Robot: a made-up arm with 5 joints.
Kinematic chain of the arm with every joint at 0, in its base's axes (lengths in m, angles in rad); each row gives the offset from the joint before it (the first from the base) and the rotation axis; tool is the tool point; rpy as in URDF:
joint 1: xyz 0 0 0.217 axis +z
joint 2: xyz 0 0 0 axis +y
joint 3: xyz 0.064 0 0.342 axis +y
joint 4: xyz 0.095 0 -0.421 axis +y
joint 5: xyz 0.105 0 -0.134 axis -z
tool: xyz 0 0 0 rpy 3.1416 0 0
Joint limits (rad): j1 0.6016..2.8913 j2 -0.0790..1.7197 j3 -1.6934..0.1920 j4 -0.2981..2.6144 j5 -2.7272..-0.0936
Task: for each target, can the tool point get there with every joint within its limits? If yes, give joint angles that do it. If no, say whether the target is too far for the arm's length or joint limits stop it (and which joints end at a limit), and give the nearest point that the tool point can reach.
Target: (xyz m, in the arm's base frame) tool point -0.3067 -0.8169 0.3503
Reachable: no: joint limits stop it (at a limit: joint 2, joint 3) | nearest point -0.0931 -0.2479 0.1961 | short by 0.627 m
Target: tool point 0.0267 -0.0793 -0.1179
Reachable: yes | joints 1.8961 1.1023 -0.0806 0.3316 -0.8698
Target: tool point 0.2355 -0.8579 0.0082
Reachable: no: joint limits stop it (at a limit: joint 2) | nearest point 0.0718 -0.2616 0.0563 | short by 0.620 m
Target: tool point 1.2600 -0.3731 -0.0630
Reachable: no: too far | nearest point 0.6621 0.4545 -0.0547 | short by 1.021 m
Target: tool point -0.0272 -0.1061 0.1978
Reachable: yes | joints 1.3198 1.1659 0.0385 2.0442 -0.5991
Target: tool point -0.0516 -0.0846 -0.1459
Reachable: yes | joints 1.0225 1.2921 -0.1359 0.1249 -0.8426
